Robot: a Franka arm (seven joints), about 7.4 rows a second.
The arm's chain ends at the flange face. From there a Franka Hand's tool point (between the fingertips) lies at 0.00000 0.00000 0.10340 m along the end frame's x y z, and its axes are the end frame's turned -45 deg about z.
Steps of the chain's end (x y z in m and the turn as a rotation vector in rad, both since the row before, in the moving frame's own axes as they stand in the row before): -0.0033, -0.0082, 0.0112, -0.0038, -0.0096, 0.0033; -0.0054, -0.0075, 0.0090, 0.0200, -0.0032, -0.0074; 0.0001, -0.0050, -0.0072, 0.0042, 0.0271, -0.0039; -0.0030, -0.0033, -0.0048, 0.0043, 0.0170, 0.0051; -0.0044, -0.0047, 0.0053, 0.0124, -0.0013, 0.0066
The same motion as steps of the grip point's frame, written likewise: 0.0025, -0.0086, 0.0112, 0.0041, -0.0095, 0.0033; 0.0027, -0.0108, 0.0090, 0.0164, 0.0119, -0.0074; 0.0059, -0.0018, -0.0072, -0.0162, 0.0221, -0.0039; 0.0018, -0.0035, -0.0048, -0.0090, 0.0151, 0.0051; 0.0010, -0.0074, 0.0053, 0.0097, 0.0078, 0.0066
